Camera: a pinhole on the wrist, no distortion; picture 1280 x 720 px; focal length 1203.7 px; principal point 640.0 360.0 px. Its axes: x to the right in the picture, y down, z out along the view. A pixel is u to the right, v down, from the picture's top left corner.
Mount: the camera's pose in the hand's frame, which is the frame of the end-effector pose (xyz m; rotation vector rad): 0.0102 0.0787 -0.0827 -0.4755 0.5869 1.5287
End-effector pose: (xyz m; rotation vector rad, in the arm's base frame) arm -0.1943 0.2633 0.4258 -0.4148 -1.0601 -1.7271
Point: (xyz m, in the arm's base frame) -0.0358 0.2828 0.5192
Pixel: 697 604
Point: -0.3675 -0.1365 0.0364
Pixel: behind the camera
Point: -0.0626 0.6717 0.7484
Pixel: 108 632
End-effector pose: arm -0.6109 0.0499 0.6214 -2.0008 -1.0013 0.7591
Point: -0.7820 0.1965 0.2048
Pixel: 131 212
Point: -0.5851 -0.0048 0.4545
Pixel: 560 545
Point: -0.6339 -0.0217 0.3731
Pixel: 577 627
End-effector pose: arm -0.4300 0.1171 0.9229 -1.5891 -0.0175 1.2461
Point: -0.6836 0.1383 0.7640
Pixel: 510 451
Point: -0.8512 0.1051 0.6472
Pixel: 800 468
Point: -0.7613 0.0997 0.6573
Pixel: 827 384
